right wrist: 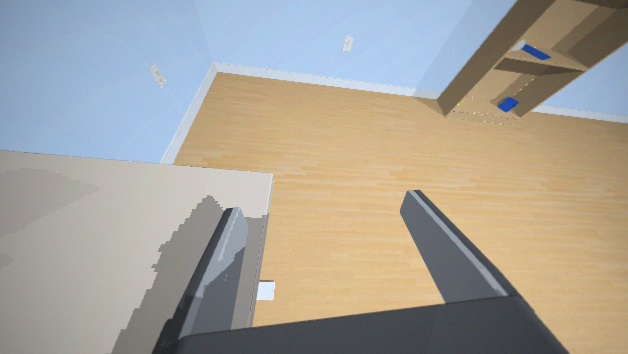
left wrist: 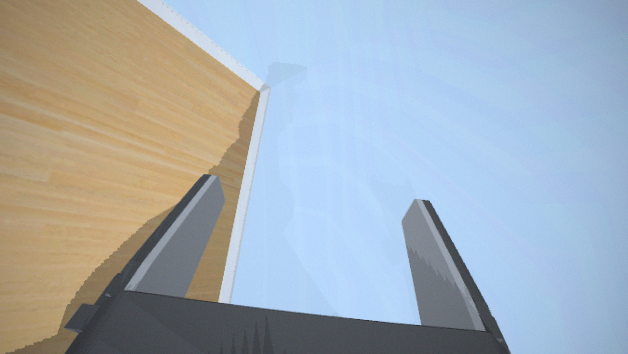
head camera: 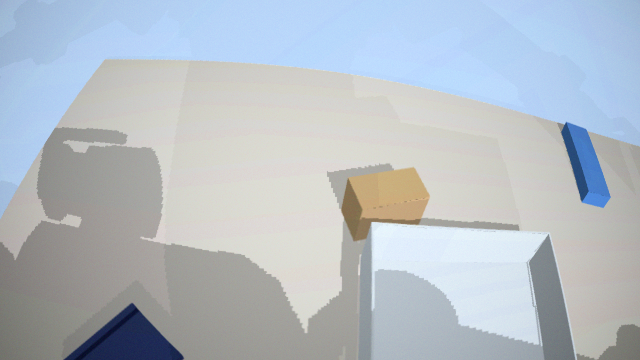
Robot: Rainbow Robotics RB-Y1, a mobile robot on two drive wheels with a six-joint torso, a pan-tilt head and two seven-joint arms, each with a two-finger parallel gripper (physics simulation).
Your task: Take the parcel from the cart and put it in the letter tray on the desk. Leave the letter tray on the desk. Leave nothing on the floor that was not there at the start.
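Frame: origin at the robot's base, x right, y ahead, z up, level; metres.
Seen in the pictures: left gripper, fingertip midpoint: (left wrist: 315, 199); right gripper, fingertip midpoint: (right wrist: 325, 208).
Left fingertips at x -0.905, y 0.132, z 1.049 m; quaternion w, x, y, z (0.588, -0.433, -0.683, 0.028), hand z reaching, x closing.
Observation:
A point is followed by its place in that frame.
The white letter tray (head camera: 547, 285) @[z 0.990, x 0.350, y 0.202 m] stands on the desk (head camera: 260, 150) @[z 0.951, x -0.027, y 0.452 m] (right wrist: 50, 240) @[z 0.951, x 0.970, y -0.010 m] at the lower right of the head view; its near part is cut off. Inside it, the part that shows holds no parcel. A tan box (head camera: 387, 197) @[z 1.011, x 0.126, y 0.326 m] sits on the desk just behind the tray's far left corner; I cannot tell whether it is the parcel. The cart does not show. My left gripper (left wrist: 315, 199) @[z 1.049, x -0.905, y 0.132 m] is open and empty, facing the wall and floor. My right gripper (right wrist: 325, 208) @[z 1.032, x 0.961, y -0.230 m] is open and empty, with one finger seen against the desk's corner and the other against the floor.
A dark blue notebook (head camera: 132, 332) @[z 0.962, x -0.162, y 0.137 m] lies at the lower left of the head view. A blue block (head camera: 587, 167) @[z 0.981, x 0.558, y 0.452 m] lies near the desk's far edge at right. In the right wrist view a wooden shelf unit (right wrist: 487, 57) @[z 0.533, x 2.438, y -1.882 m] stands by the wall, beyond the wooden floor (right wrist: 340, 135) @[z 0.000, x 2.008, y -0.678 m].

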